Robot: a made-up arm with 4 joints.
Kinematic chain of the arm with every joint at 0, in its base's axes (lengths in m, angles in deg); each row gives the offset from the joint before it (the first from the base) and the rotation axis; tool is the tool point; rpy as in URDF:
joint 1: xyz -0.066 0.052 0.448 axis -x
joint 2: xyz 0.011 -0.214 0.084 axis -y
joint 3: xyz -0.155 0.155 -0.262 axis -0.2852 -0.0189 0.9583
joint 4: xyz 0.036 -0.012 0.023 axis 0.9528 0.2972 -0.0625
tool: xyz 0.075 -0.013 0.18 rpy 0.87 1 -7.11
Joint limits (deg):
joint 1: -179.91..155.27
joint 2: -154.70..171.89
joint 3: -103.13..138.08
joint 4: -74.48..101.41
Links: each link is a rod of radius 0.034 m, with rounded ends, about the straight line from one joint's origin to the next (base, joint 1, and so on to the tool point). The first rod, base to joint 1, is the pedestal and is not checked.
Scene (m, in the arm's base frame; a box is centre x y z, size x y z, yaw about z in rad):
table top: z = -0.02
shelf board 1: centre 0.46 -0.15 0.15 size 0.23 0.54 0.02 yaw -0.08
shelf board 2: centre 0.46 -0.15 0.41 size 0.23 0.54 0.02 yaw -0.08
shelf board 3: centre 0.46 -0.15 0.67 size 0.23 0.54 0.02 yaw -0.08
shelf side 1: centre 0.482 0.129 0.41 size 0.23 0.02 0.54 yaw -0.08
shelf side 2: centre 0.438 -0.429 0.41 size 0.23 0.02 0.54 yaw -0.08
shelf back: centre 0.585 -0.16 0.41 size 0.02 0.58 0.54 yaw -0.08
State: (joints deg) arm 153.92 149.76 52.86 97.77
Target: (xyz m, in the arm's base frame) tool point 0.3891 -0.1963 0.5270
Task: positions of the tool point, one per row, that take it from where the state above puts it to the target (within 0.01 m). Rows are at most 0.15 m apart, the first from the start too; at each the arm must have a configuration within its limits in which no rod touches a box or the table.
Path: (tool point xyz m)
1: 0.0504 0.3320 0.2484
2: 0.0732 0.3673 0.3566
3: 0.0950 0.3635 0.4695
4: 0.1148 0.3205 0.5734
5: 0.1312 0.2432 0.6544
6: 0.1429 0.1420 0.7014
7: 0.1488 0.0306 0.7079
8: 0.1477 -0.0752 0.6729
9: 0.1934 -0.1449 0.6486
10: 0.2457 -0.1911 0.6061
11: 0.2999 -0.2097 0.5624
12: 0.3499 -0.2069 0.5333
13: 0.3891 -0.1963 0.5270

